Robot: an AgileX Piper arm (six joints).
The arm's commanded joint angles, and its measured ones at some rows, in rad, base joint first. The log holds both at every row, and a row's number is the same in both.
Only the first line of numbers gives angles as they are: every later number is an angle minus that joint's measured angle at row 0.
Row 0, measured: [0.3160 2.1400 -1.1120 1.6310 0.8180 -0.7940]
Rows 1 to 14, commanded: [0.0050 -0.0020 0.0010 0.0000 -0.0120 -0.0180]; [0.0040 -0.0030 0.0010 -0.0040 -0.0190 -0.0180]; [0.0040 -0.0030 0.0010 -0.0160 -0.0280 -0.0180]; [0.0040 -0.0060 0.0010 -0.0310 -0.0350 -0.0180]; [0.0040 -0.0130 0.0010 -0.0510 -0.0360 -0.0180]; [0.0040 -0.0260 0.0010 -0.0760 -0.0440 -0.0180]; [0.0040 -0.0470 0.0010 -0.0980 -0.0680 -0.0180]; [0.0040 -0.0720 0.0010 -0.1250 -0.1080 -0.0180]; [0.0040 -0.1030 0.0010 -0.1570 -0.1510 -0.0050]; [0.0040 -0.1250 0.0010 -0.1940 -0.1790 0.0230]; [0.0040 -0.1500 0.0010 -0.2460 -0.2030 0.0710]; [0.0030 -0.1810 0.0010 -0.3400 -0.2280 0.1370]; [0.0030 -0.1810 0.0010 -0.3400 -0.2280 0.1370]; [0.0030 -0.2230 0.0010 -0.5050 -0.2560 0.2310]
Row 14, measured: [0.0000 -0.1900 0.0000 -0.3960 -0.2380 0.1660]
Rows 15 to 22, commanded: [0.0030 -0.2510 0.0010 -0.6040 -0.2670 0.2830]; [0.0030 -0.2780 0.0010 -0.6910 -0.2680 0.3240]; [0.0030 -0.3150 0.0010 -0.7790 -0.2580 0.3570]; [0.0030 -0.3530 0.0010 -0.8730 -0.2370 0.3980]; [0.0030 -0.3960 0.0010 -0.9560 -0.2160 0.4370]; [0.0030 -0.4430 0.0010 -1.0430 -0.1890 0.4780]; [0.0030 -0.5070 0.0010 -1.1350 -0.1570 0.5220]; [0.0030 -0.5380 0.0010 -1.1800 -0.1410 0.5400]
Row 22, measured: [0.0000 -0.4620 0.0010 -1.0580 -0.1910 0.4830]
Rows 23 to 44, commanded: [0.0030 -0.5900 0.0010 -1.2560 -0.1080 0.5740]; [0.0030 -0.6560 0.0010 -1.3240 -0.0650 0.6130]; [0.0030 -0.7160 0.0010 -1.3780 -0.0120 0.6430]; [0.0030 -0.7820 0.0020 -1.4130 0.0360 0.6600]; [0.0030 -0.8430 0.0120 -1.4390 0.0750 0.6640]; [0.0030 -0.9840 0.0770 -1.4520 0.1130 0.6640]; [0.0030 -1.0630 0.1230 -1.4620 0.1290 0.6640]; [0.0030 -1.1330 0.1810 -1.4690 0.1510 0.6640]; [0.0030 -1.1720 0.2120 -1.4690 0.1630 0.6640]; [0.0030 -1.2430 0.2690 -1.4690 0.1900 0.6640]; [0.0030 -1.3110 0.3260 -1.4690 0.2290 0.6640]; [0.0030 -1.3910 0.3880 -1.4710 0.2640 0.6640]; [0.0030 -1.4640 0.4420 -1.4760 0.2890 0.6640]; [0.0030 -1.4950 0.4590 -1.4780 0.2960 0.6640]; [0.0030 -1.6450 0.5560 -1.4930 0.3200 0.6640]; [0.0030 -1.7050 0.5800 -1.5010 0.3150 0.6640]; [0.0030 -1.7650 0.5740 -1.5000 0.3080 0.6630]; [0.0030 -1.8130 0.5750 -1.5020 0.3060 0.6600]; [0.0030 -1.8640 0.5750 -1.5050 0.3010 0.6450]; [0.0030 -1.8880 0.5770 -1.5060 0.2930 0.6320]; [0.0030 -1.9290 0.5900 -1.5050 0.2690 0.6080]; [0.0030 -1.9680 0.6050 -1.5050 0.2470 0.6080]
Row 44, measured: [0.0000 -1.9150 0.5860 -1.4940 0.2840 0.6280]
